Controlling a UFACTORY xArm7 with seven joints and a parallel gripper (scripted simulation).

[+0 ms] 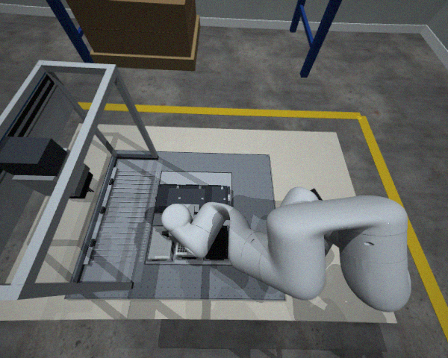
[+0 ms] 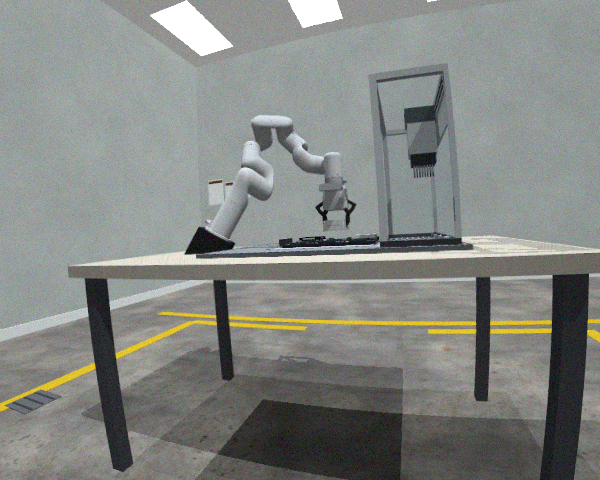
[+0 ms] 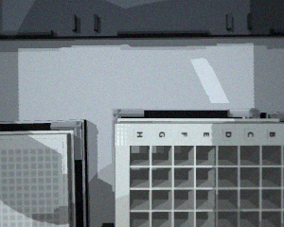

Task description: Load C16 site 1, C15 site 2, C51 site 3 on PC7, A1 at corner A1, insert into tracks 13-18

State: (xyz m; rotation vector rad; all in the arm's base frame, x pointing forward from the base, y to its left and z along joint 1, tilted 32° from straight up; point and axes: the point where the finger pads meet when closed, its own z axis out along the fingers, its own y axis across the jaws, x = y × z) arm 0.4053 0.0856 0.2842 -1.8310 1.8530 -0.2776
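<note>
The nest S2 is 7 cm below my hand. Also, from my hand: black 96-well plate C15: 11 cm behind, 6 cm below; white 384-well plate C16: 1 cm below; small white corner mark: 4 cm behind, 7 cm to the right, 7 cm below.
</note>
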